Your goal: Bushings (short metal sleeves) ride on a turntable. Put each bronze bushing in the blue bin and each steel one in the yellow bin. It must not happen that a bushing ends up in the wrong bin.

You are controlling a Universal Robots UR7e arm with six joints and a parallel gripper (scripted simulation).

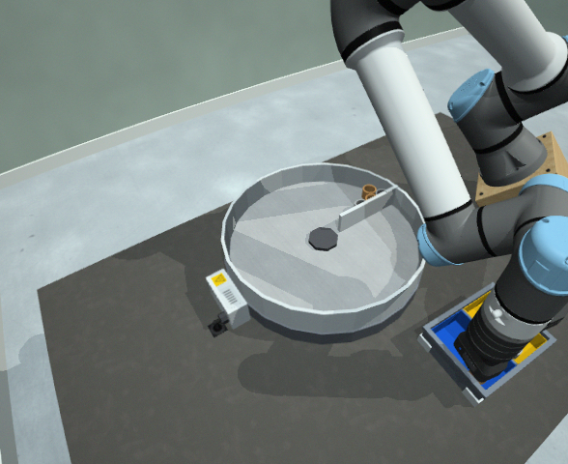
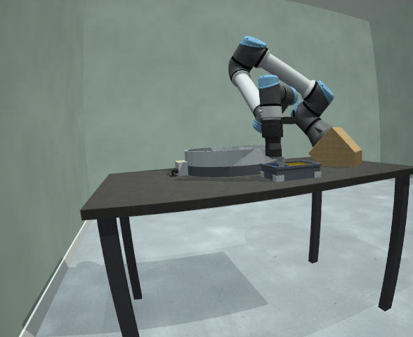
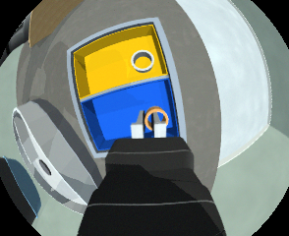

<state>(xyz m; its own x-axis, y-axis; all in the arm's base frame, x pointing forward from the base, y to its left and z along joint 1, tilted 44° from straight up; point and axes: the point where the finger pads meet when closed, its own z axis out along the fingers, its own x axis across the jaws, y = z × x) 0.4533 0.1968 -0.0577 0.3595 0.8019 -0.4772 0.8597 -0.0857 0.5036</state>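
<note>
My hand is 60 mm past the bin, 10 mm to the left of it and 10 mm above it. The rest, counted from my hand: turntable 370 mm to the right, 20 mm above.
</note>
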